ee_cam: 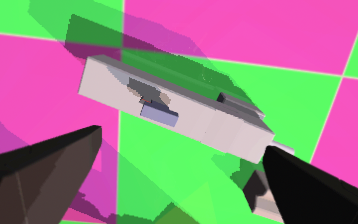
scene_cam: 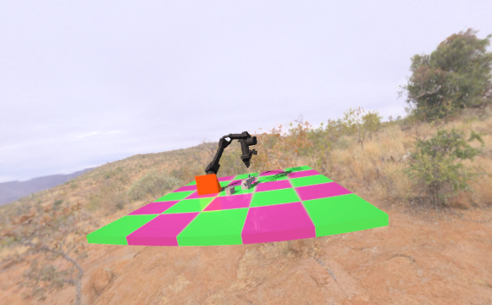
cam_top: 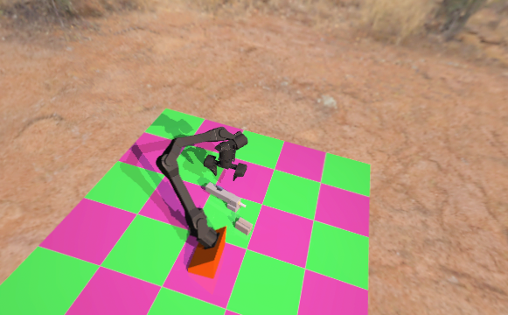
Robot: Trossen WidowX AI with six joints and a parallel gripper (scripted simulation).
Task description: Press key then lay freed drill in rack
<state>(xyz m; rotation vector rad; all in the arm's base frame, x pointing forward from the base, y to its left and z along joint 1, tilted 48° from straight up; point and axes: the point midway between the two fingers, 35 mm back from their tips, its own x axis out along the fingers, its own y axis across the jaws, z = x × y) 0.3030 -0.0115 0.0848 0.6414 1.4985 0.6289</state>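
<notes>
Right now my gripper tip is 10 cm above the pale cylindrical drill, 6 cm to the left of it and 3 cm past it. The rest, counted from my gripper tip: dark key: 9 cm below, 2 cm to the left, 1 cm behind; grey housing block: 11 cm below, 2 cm behind, 1 cm to the right; grey rack: 14 cm to the right, 14 cm behind, 13 cm below.
</notes>
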